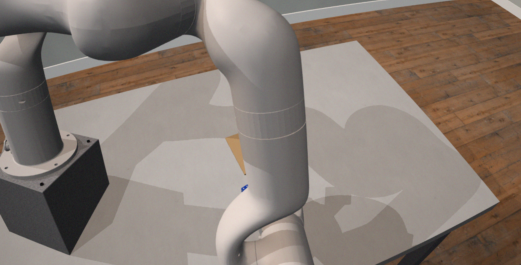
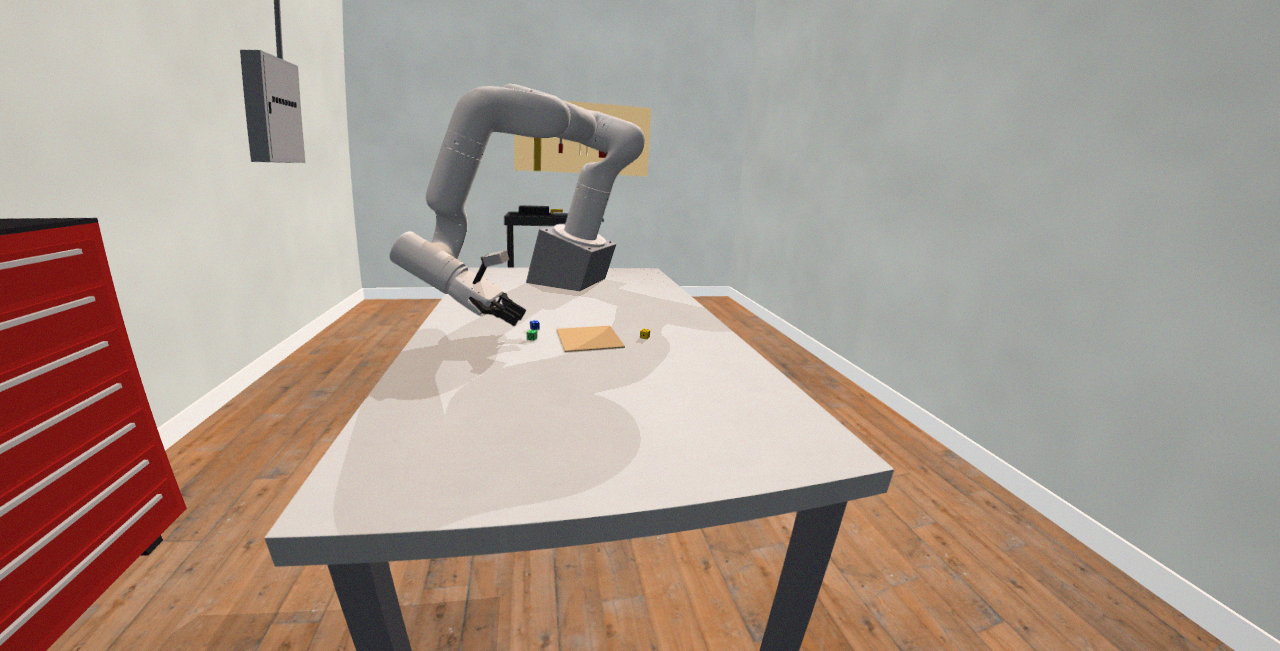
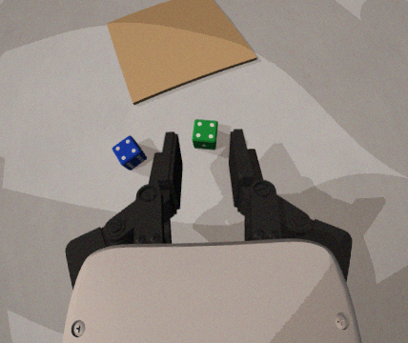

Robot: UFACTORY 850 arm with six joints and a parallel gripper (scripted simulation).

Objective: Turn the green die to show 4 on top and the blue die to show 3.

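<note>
My hand is 50 mm above the green die, 40 mm to the right of it and 10 mm short of it. Also, from my hand: blue die: 60 mm behind, 50 mm below, 40 mm to the left; then tan mat: 180 mm to the left, 60 mm below; then yellow die: 320 mm to the left, 50 mm below, 20 mm behind.
</note>
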